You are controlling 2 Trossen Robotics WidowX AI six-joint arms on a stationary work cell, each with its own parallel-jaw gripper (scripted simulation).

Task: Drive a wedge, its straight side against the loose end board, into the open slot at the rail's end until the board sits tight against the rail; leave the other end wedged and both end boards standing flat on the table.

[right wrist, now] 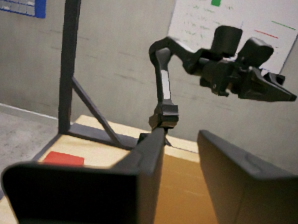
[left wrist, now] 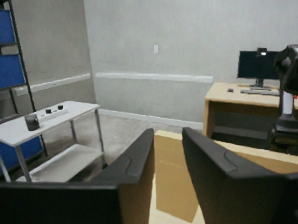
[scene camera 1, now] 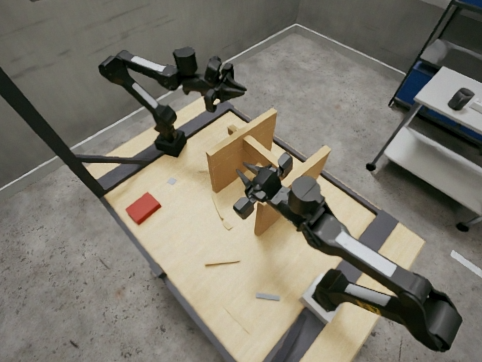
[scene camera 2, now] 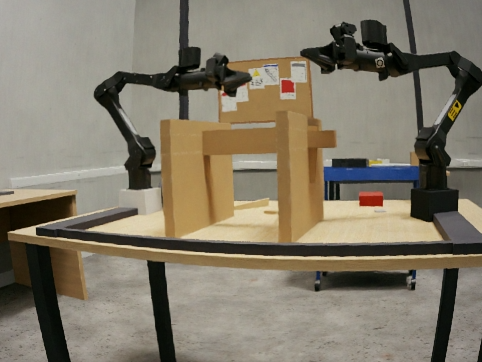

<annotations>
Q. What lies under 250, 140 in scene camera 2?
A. A wooden rail.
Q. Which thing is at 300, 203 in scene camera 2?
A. An end board.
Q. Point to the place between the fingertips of my right gripper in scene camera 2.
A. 251, 76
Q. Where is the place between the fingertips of my left gripper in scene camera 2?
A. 301, 52
</annotations>
